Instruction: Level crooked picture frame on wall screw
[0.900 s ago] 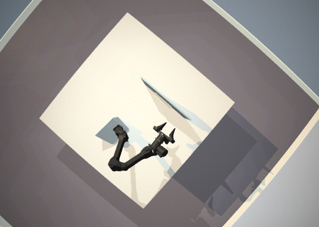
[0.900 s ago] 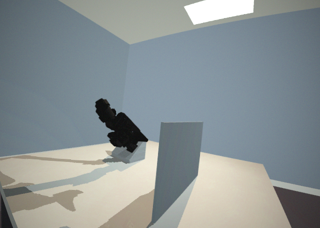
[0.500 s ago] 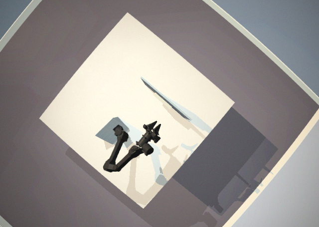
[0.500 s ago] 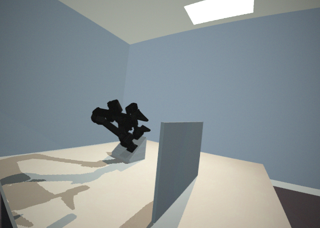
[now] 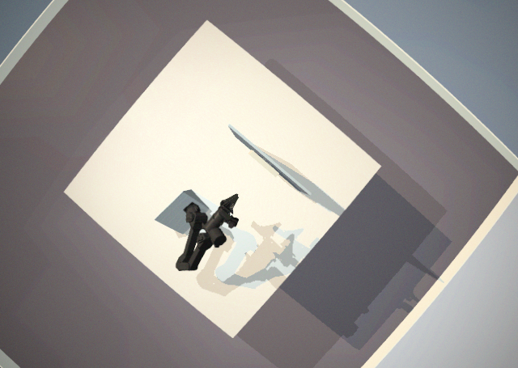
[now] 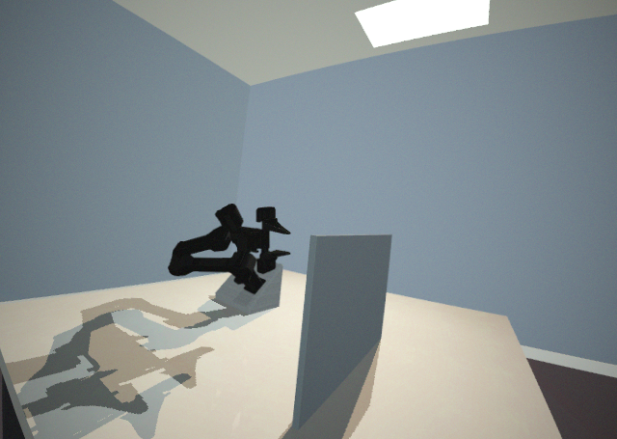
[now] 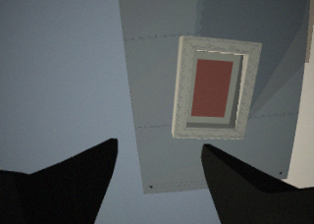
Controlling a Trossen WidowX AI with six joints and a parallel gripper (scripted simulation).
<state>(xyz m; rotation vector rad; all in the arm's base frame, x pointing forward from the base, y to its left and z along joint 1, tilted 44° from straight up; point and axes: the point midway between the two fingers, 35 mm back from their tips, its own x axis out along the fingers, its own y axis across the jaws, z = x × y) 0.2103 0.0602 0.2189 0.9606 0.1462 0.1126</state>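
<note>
Now: gripper tip 19 cm short of the picture frame, 4 cm to the right of it and 9 cm above it. Also, from my gripper tip: grey-blue wall panel (20 cm ahead, 3 cm to the left, 11 cm below).
</note>
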